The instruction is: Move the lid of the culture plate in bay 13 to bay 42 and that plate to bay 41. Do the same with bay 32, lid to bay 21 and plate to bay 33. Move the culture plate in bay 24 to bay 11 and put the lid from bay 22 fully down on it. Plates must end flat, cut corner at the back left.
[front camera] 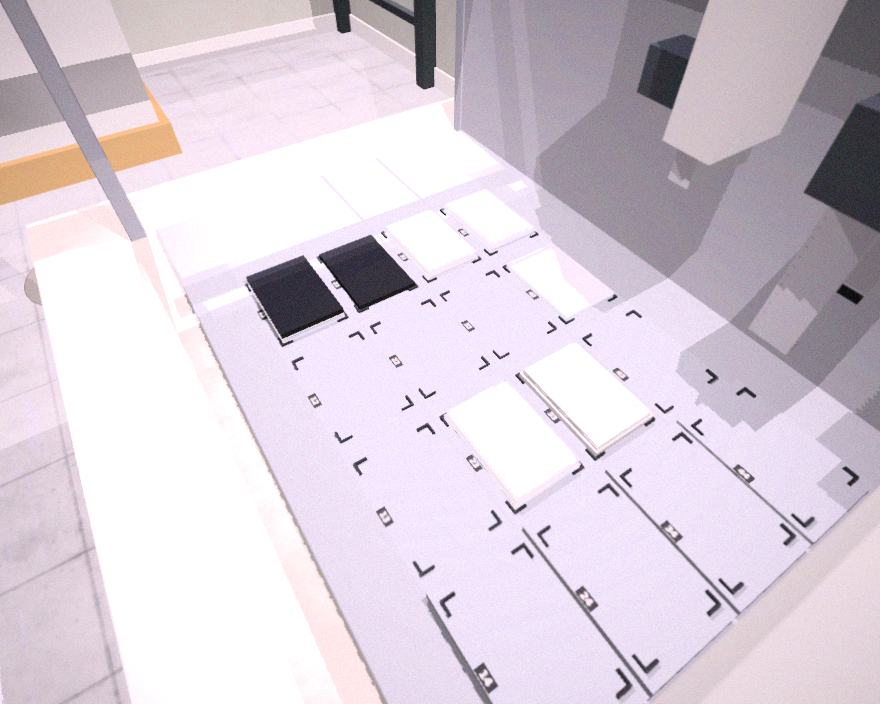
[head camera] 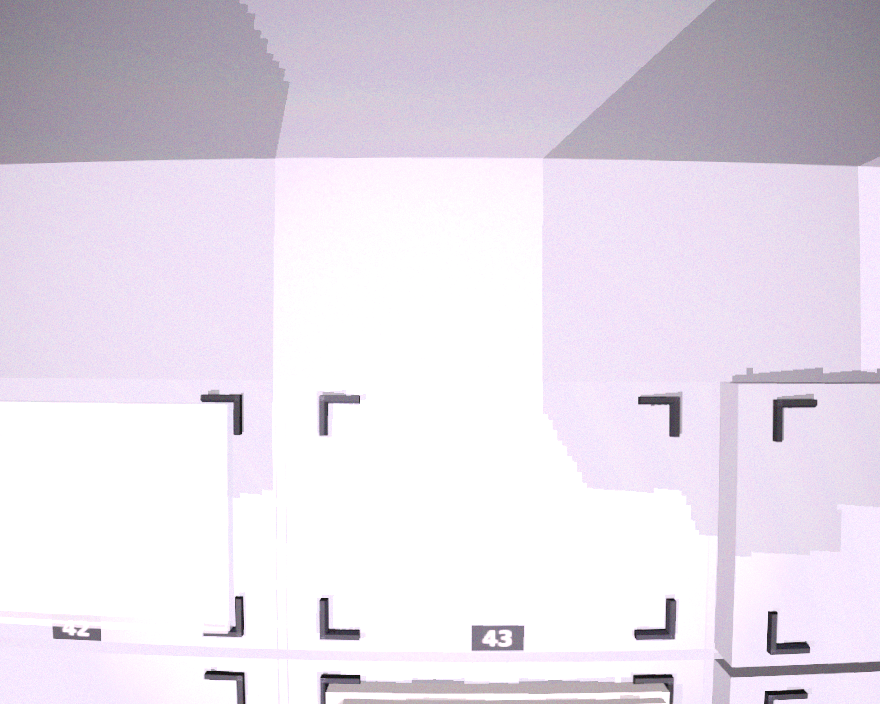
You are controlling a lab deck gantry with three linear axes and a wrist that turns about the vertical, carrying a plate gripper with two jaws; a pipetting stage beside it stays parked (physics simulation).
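Places are measured from the robot's base along level axes (x ahead, y left, z up), in millimetres.
Where they show: gripper, fingertip midpoint: [front camera: 806, 314]; robot's base, origin of the base link: [front camera: 248, 286].
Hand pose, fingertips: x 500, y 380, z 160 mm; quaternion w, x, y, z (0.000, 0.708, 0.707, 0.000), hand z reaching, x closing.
Note:
Each offset is from my fingertips to the centre of the thing.
A pale plate @(16 mm right, 437 mm back, 153 mm down) [front camera: 489, 218] lies flat in bay 41, and a thin white lid @(16 mm right, 273 mm back, 156 mm down) [front camera: 561, 284] [head camera: 110, 513] lies in bay 42. A dark lid @(230 mm right, 437 mm back, 156 mm down) [front camera: 368, 271] lies in bay 21. In bay 11 another dark lid @(337 mm right, 437 mm back, 148 mm down) [front camera: 295, 293] sits flat over a pale plate, whose edge shows below it. A pale plate @(123 mm right, 109 mm back, 153 mm down) [front camera: 587, 396] [head camera: 499, 693] lies in bay 33. Bays 13, 24, 32 and 22 hold no plate or lid. My gripper [front camera: 815, 321] hangs high at the right of the front view, its jaws apart with nothing visible between them; its far jaw is hard to make out. Cut corners are unclear.
A white plate @(230 mm right, 108 mm back, 153 mm down) [front camera: 511, 444] lies in bay 23 and another pale plate @(123 mm right, 436 mm back, 153 mm down) [front camera: 430, 244] in bay 31. The pale column of the parked pipetting stage [front camera: 755, 80] hangs at the upper right. Black corner brackets mark the bays. A grey post [front camera: 80, 124] stands at the left.

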